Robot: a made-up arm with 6 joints.
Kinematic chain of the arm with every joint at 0, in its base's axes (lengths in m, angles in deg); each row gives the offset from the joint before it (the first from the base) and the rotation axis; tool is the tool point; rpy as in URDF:
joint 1: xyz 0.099 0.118 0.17 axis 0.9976 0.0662 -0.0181
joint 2: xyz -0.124 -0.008 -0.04 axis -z
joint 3: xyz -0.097 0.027 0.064 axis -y
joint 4: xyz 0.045 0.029 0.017 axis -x
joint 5: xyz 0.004 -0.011 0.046 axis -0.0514 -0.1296 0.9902
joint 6: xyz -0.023 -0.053 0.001 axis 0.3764 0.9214 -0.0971
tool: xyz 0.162 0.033 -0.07 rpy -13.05 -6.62 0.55
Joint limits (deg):
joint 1: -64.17..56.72
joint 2: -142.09..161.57
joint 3: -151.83..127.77
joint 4: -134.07..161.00
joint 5: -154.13..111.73
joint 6: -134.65..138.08
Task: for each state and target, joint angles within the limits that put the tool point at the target. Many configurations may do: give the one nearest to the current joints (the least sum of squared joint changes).
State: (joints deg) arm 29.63 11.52 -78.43 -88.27 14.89 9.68
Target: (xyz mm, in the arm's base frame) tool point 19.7 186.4 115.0
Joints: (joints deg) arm 34.91 -3.96 -72.44 -117.18 56.60 2.79
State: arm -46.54 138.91 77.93 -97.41 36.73 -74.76
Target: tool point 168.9 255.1 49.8
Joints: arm -64.17 155.55 104.83 -72.49 52.85 -79.81
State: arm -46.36 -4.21 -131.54 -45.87 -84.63 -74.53
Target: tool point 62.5 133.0 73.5
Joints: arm -17.60 -25.88 -88.61 -2.11 -69.39 -109.36
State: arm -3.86 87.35 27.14 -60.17 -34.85 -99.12
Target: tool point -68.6 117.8 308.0
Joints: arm -37.73 67.22 33.10 -68.11 -20.95 -53.18
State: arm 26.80 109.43 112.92 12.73 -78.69 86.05
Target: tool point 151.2 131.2 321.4
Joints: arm 22.85 103.39 124.61 2.34 -88.77 108.84
